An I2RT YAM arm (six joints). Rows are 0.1 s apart.
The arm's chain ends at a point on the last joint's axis. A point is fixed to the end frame.
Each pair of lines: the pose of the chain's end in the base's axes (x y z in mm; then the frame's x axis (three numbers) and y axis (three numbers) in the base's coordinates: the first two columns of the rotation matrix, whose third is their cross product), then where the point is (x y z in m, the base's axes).
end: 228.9 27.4 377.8 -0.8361 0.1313 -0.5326 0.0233 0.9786 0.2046
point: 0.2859 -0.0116 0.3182
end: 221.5 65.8 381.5 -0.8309 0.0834 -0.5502 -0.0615 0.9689 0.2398
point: 0.2829 0.0338 0.3221
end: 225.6 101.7 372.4 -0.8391 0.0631 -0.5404 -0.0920 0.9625 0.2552
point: 0.2874 0.0727 0.3119
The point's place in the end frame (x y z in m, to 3 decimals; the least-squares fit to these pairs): -0.021 -0.049 0.074
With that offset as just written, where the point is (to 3 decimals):
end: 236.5 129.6 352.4 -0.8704 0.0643 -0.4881 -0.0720 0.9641 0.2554
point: 0.294 0.100 0.288
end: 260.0 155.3 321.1 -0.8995 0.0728 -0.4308 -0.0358 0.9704 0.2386
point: 0.313 0.123 0.254
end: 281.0 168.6 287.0 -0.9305 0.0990 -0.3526 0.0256 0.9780 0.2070
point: 0.326 0.132 0.217
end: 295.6 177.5 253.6 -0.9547 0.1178 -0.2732 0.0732 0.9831 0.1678
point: 0.333 0.137 0.181
